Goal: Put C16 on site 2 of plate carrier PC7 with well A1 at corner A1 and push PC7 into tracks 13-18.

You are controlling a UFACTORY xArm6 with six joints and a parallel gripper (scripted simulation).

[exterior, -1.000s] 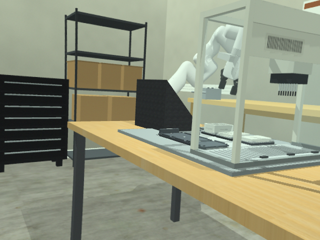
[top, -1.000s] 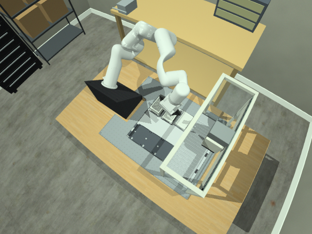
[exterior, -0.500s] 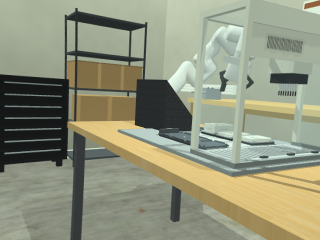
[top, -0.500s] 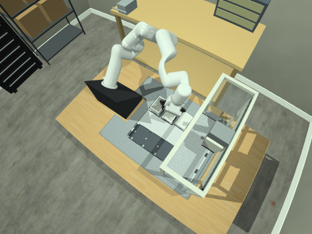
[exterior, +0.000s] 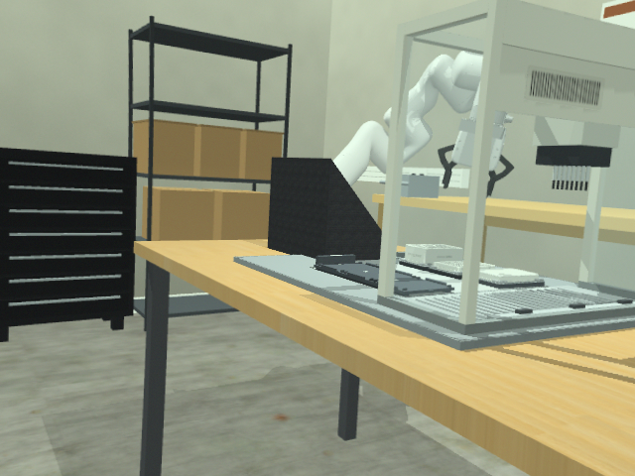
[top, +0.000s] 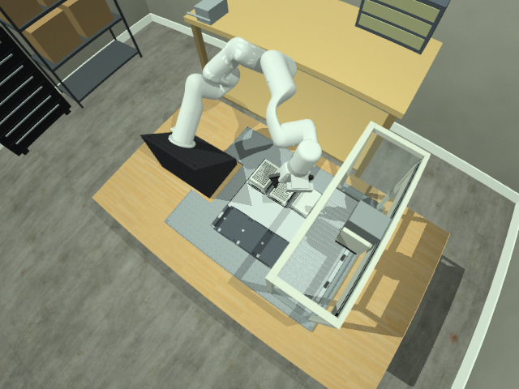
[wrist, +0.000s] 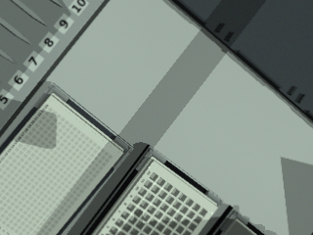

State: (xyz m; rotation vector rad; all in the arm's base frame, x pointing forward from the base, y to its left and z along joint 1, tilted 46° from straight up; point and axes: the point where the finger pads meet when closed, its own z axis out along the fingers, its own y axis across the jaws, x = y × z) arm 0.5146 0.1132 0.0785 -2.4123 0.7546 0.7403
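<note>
Right now my hand is 7 cm short of the nest S3, 8 cm to the right of it and 20 cm above it. Also, from my hand: post: 21 cm ahead, 32 cm to the right, 4 cm above; then carrier PC7: 21 cm to the right, 19 cm below.
</note>
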